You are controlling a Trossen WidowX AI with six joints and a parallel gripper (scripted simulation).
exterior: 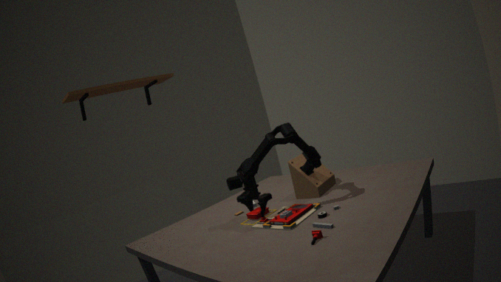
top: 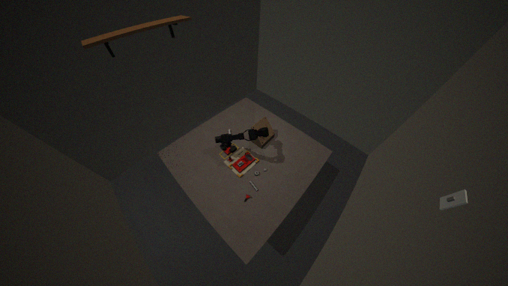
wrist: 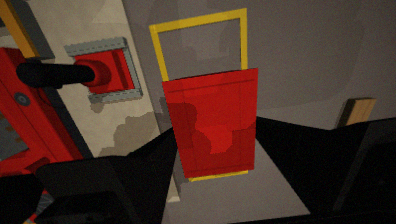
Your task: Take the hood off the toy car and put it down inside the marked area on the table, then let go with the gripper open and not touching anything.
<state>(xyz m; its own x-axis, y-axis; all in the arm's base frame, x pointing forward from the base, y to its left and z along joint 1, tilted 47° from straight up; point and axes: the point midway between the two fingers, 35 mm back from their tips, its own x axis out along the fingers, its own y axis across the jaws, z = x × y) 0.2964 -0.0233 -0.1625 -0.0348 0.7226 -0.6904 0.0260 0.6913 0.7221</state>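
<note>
My gripper tip is 6 cm short of the grey socket, 9 cm to the right of it and 2 cm below it. The rest, counted from my gripper tip: hood (1 cm above); then black wheel (1 cm behind, 36 cm to the left, 1 cm below); then wooden piece (3 cm behind, 17 cm to the right, 2 cm below).
</note>
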